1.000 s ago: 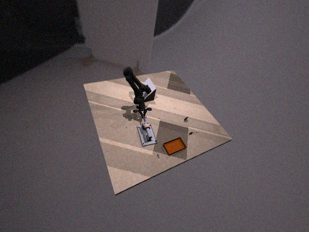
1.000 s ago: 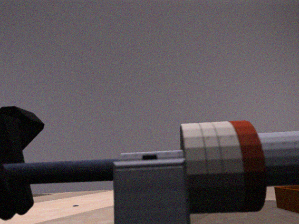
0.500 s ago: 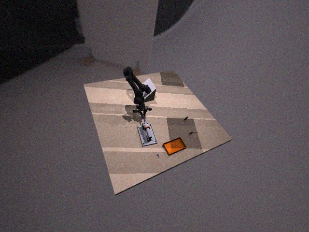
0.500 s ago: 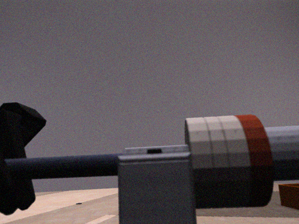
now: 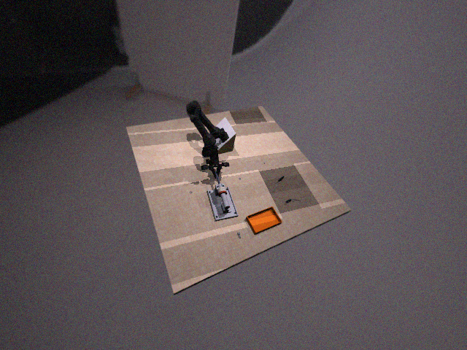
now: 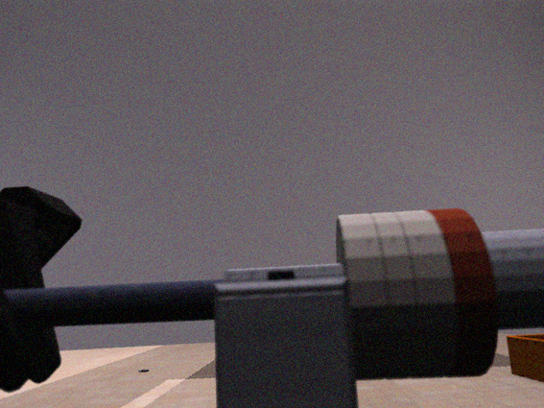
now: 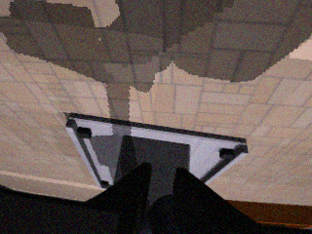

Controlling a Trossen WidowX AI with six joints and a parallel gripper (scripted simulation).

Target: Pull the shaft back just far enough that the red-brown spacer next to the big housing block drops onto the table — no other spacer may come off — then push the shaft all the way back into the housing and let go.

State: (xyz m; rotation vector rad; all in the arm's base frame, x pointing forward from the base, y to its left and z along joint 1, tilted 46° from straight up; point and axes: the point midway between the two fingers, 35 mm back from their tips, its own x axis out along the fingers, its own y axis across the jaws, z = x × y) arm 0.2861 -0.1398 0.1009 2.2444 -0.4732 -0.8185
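My gripper tip is now 5 cm short of the blue-grey shaft and 2 cm below it. From my gripper tip the other things lie so: orange tray 38 cm ahead, 19 cm to the left, 5 cm below; red-brown spacer 15 cm ahead, 1 cm to the right, 2 cm above.
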